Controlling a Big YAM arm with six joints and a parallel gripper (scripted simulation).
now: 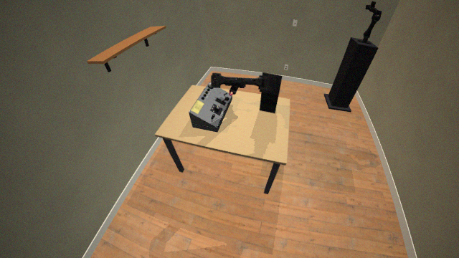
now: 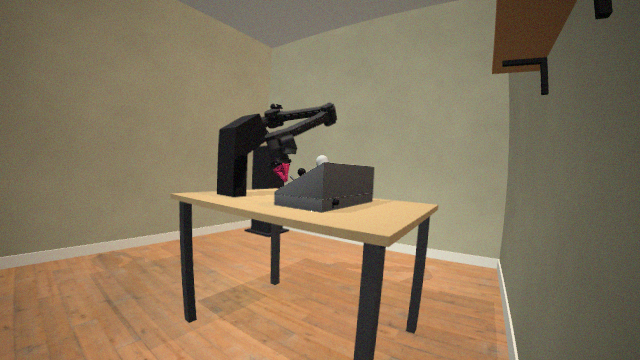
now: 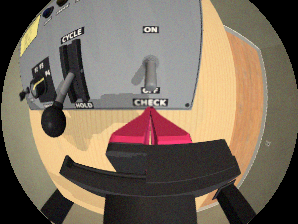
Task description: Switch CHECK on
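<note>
Now: hand 4 cm short of the lever, 12 cm to the right of it and 1 cm below it. Also, from my hand: grey console (10 cm ahead, 17 cm to the left, 2 cm below); then rotary selector (8 cm ahead, 22 cm to the left, 1 cm above).
</note>
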